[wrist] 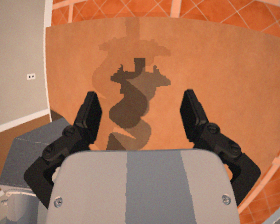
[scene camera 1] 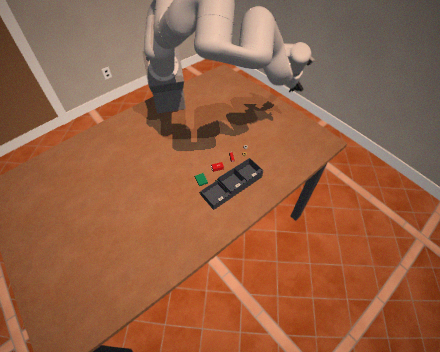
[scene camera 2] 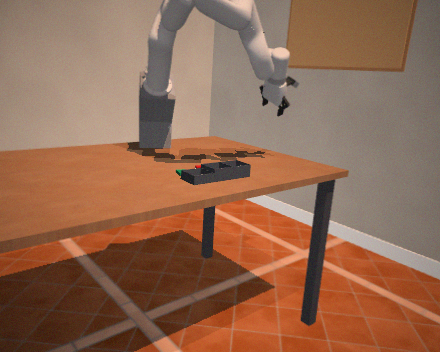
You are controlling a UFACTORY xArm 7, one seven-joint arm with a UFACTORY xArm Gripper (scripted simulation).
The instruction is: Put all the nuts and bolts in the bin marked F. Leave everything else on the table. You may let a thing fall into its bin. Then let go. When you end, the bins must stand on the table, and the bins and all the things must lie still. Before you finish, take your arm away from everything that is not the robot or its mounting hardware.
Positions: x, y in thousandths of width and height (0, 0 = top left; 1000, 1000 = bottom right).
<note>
In view: my gripper (wrist: 502, 449) and a dark bin (scene camera 1: 533, 516).
The dark bin is seen too in scene camera 2 (scene camera 2: 517, 484). The wrist view misses the dark bin, which is hidden by my gripper.
</note>
